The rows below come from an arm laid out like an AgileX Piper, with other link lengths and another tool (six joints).
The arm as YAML. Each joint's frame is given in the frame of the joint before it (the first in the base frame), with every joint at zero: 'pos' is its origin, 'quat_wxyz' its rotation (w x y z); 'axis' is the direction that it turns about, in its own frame. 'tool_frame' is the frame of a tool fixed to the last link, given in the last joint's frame.
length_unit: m
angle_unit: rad
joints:
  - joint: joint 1
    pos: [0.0, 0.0, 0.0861]
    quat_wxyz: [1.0, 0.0, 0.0, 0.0]
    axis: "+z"
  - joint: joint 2
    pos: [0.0, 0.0, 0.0]
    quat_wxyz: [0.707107, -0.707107, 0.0, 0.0]
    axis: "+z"
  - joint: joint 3
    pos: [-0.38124, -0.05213, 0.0]
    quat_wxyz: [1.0, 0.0, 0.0, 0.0]
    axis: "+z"
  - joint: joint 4
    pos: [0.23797, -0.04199, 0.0]
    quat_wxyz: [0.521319, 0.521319, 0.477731, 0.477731]
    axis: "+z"
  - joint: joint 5
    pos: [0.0, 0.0, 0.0]
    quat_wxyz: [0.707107, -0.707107, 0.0, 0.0]
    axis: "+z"
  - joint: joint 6
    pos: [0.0, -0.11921, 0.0]
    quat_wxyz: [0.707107, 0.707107, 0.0, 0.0]
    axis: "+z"
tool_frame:
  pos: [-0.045, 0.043, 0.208]
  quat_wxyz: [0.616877, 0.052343, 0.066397, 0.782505]
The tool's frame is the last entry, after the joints.
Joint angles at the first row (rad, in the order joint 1, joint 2, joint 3, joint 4, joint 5, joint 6):
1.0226, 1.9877, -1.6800, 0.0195, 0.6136, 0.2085
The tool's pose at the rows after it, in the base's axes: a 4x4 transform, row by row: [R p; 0 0 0 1], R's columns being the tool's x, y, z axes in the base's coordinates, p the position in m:
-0.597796 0.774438 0.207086 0.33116; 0.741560 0.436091 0.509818 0.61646; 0.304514 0.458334 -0.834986 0.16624; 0 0 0 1
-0.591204 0.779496 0.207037 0.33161; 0.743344 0.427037 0.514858 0.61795; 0.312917 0.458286 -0.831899 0.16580; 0 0 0 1
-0.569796 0.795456 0.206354 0.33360; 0.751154 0.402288 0.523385 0.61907; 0.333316 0.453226 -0.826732 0.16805; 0 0 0 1
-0.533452 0.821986 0.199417 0.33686; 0.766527 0.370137 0.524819 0.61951; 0.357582 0.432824 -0.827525 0.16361; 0 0 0 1
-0.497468 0.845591 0.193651 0.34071; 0.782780 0.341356 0.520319 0.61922; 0.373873 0.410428 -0.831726 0.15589; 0 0 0 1
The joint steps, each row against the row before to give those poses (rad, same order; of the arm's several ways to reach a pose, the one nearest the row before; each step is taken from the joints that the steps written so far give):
0.0042, 0.0022, 0.0258, 0.0016, -0.0202, 0.0000
0.0014, 0.0018, 0.0044, 0.0007, -0.0107, 0.0107
0.0008, 0.0000, 0.0000, 0.0000, -0.0064, 0.0310
0.0000, 0.0083, 0.0000, 0.0000, -0.0019, 0.0462
0.0000, 0.0118, 0.0000, -0.0061, 0.0000, 0.0467

